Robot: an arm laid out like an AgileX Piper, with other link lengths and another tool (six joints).
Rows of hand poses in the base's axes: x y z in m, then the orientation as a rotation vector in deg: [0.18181, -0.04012, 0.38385, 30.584, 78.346, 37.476]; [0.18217, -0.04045, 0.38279, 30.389, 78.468, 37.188]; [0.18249, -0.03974, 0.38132, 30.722, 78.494, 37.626]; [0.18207, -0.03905, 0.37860, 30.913, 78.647, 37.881]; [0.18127, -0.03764, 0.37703, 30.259, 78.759, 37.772]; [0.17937, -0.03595, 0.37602, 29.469, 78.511, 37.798]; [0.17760, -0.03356, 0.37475, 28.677, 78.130, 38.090]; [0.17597, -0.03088, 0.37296, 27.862, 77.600, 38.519]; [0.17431, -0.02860, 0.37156, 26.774, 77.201, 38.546]
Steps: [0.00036, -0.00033, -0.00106, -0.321, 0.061, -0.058]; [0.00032, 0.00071, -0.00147, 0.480, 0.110, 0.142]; [-0.00042, 0.00069, -0.00272, 0.256, 0.187, 0.132]; [-0.00080, 0.00141, -0.00157, -0.515, -0.134, 0.290]; [-0.00190, 0.00169, -0.00101, -0.467, -0.516, 0.328]; [-0.00177, 0.00239, -0.00127, -0.287, -0.654, 0.469]; [-0.00163, 0.00268, -0.00179, -0.194, -0.804, 0.528]; [-0.00166, 0.00228, -0.00140, -0.637, -0.759, 0.431]
